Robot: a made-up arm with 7 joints. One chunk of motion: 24 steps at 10 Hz.
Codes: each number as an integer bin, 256 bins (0 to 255) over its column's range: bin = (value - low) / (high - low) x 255, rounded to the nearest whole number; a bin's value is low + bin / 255 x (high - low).
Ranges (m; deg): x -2.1..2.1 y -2.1..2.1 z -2.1..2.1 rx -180..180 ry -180..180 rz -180..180
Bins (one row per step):
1: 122 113 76 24 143 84
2: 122 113 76 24 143 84
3: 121 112 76 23 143 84
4: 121 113 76 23 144 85
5: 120 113 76 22 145 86
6: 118 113 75 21 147 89
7: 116 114 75 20 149 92
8: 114 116 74 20 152 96
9: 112 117 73 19 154 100
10: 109 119 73 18 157 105
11: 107 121 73 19 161 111
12: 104 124 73 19 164 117
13: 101 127 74 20 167 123
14: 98 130 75 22 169 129
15: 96 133 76 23 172 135
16: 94 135 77 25 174 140
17: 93 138 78 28 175 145
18: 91 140 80 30 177 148
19: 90 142 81 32 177 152
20: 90 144 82 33 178 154
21: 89 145 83 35 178 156
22: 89 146 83 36 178 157
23: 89 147 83 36 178 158
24: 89 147 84 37 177 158
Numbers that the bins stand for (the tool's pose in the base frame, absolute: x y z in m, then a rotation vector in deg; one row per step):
1: -0.0906 -0.2388 -0.8482 -146.12 21.88 -61.41
2: -0.0906 -0.2388 -0.8482 -146.12 21.88 -61.41
3: -0.1071 -0.2553 -0.8482 -147.53 21.88 -61.41
4: -0.1071 -0.2388 -0.8482 -147.53 23.29 -60.00
5: -0.1235 -0.2388 -0.8482 -148.94 24.71 -58.59
6: -0.1565 -0.2388 -0.8647 -150.35 27.53 -54.35
7: -0.1894 -0.2224 -0.8647 -151.76 30.35 -50.12
8: -0.2224 -0.1894 -0.8812 -151.76 34.59 -44.47
9: -0.2553 -0.1729 -0.8976 -153.18 37.41 -38.82
10: -0.3047 -0.1400 -0.8976 -154.59 41.65 -31.76
11: -0.3376 -0.1071 -0.8976 -153.18 47.29 -23.29
12: -0.3871 -0.0576 -0.8976 -153.18 51.53 -14.82
13: -0.4365 -0.0082 -0.8812 -151.76 55.76 -6.35
14: -0.4859 0.0412 -0.8647 -148.94 58.59 2.12
15: -0.5188 0.0906 -0.8482 -147.53 62.82 10.59
16: -0.5518 0.1235 -0.8318 -144.71 65.65 17.65
17: -0.5682 0.1729 -0.8153 -140.47 67.06 24.71
18: -0.6012 0.2059 -0.7824 -137.65 69.88 28.94
19: -0.6176 0.2388 -0.7659 -134.82 69.88 34.59
20: -0.6176 0.2718 -0.7494 -133.41 71.29 37.41
21: -0.6341 0.2882 -0.7329 -130.59 71.29 40.24
22: -0.6341 0.3047 -0.7329 -129.18 71.29 41.65
23: -0.6341 0.3212 -0.7329 -129.18 71.29 43.06
24: -0.6341 0.3212 -0.7165 -127.76 69.88 43.06

